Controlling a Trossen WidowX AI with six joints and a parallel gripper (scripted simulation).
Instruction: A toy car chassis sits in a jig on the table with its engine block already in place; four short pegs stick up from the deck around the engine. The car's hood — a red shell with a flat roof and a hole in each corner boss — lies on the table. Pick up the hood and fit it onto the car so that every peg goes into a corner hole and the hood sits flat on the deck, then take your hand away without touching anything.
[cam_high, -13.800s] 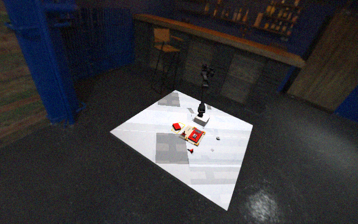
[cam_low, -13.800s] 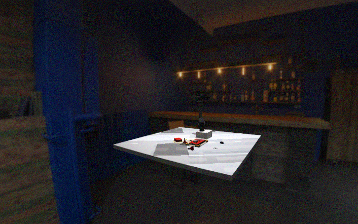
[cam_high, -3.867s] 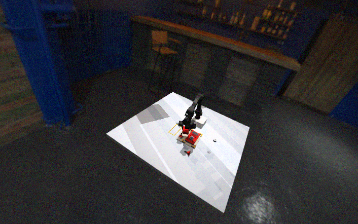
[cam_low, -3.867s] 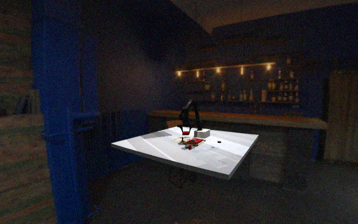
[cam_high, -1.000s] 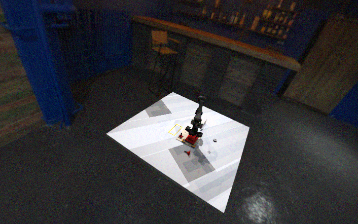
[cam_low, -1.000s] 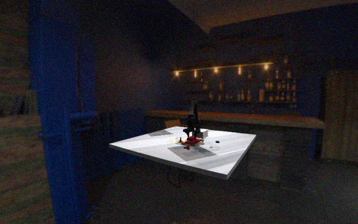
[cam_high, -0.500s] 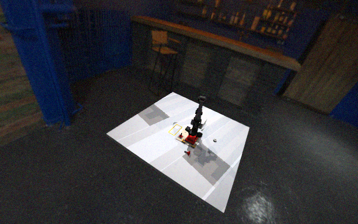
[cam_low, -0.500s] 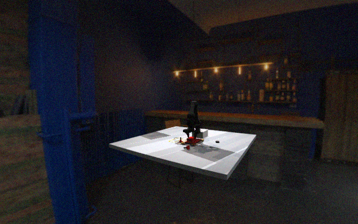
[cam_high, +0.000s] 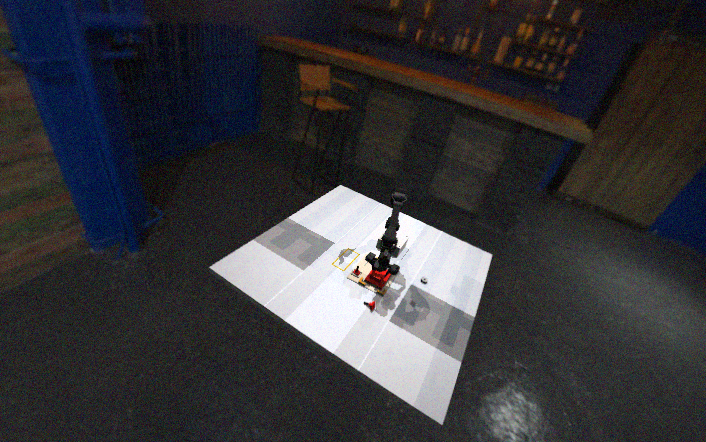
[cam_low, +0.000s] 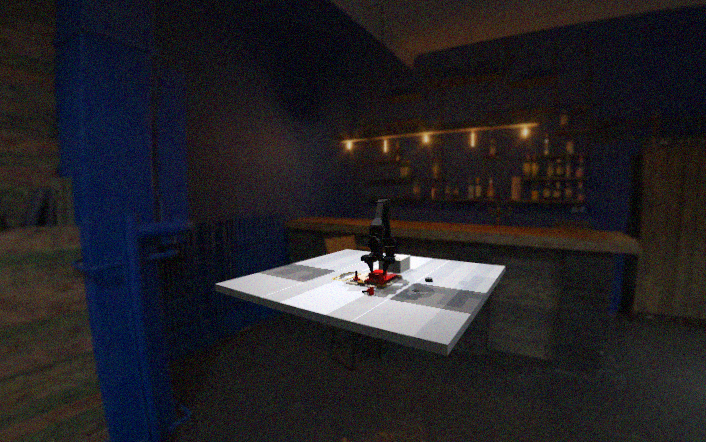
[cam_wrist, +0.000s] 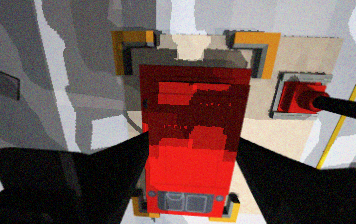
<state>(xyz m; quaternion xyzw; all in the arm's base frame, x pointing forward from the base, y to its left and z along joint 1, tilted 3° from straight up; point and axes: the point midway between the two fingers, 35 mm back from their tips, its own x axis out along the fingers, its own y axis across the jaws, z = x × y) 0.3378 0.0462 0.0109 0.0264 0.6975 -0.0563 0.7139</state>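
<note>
My gripper tip is right at the red hood. Also, from my gripper tip: dark wheel: 140 mm behind, 250 mm to the left, 40 mm below; then tan jig: 30 mm behind, 20 mm to the right, 40 mm below.
</note>
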